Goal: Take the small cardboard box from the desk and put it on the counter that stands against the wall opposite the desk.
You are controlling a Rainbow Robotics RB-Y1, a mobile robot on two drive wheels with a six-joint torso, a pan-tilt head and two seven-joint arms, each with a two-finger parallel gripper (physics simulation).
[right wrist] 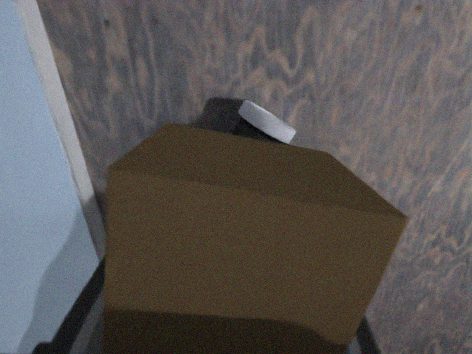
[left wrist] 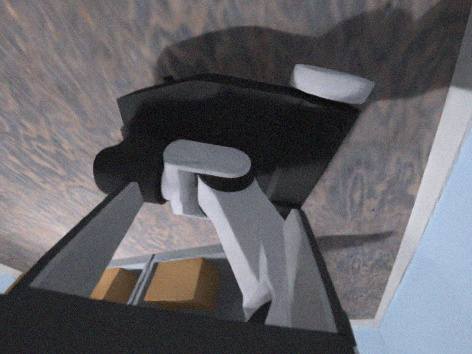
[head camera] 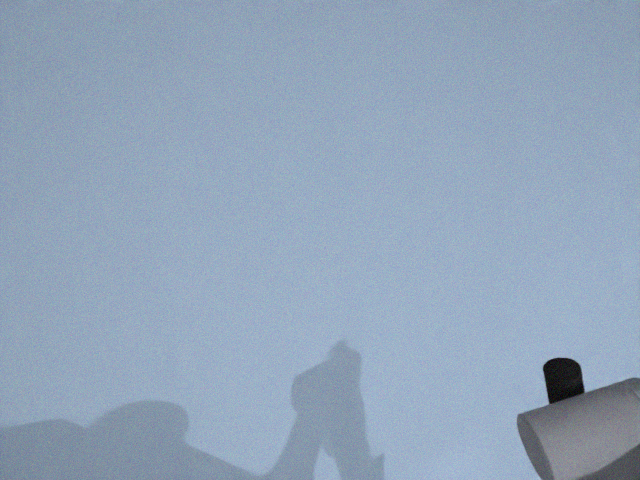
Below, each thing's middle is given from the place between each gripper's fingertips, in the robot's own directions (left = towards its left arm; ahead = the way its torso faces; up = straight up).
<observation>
Now: left hand 440 mm short of the small brown cardboard box [right wrist: 209, 235], 510 mm to the left of it and 380 mm below it.
I see the small brown cardboard box 3 cm above my right hand.
</observation>
